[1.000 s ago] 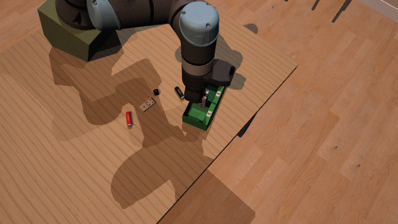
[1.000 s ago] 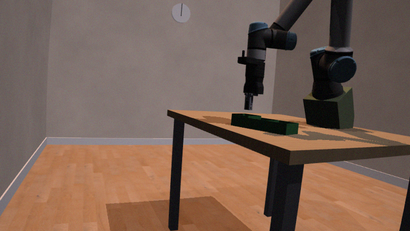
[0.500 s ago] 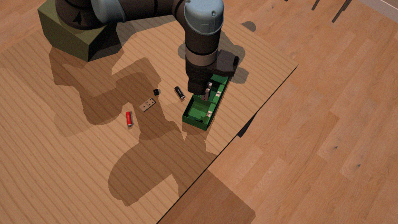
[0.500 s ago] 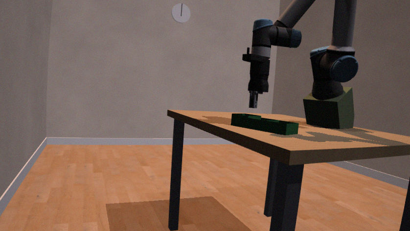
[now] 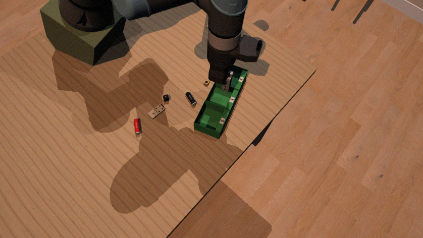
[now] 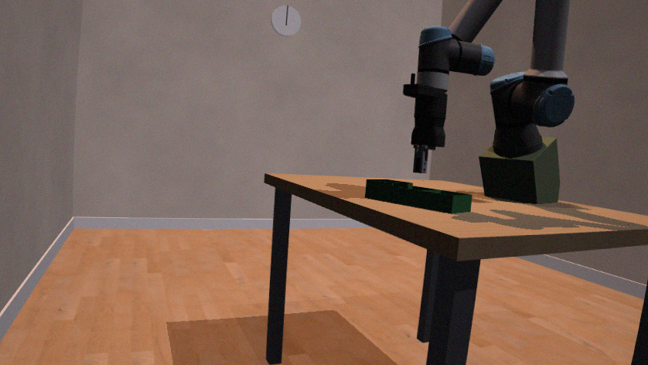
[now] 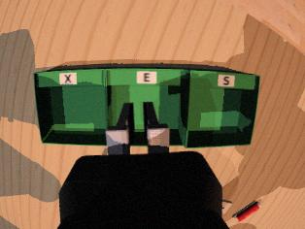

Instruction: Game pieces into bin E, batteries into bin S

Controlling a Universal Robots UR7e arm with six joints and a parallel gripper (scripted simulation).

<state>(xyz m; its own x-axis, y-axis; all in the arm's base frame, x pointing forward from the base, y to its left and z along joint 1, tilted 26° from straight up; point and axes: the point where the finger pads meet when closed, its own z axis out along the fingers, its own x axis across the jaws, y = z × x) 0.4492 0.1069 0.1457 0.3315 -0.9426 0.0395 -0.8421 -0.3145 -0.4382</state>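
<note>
The green three-compartment bin is 70 mm below my hand and 10 mm to the right of it. Round my hand: brass nut: 90 mm below, 90 mm behind, 10 mm to the left; black battery: 90 mm below, 80 mm behind, 70 mm to the right; black die: 140 mm behind, 130 mm to the right, 90 mm below.
</note>
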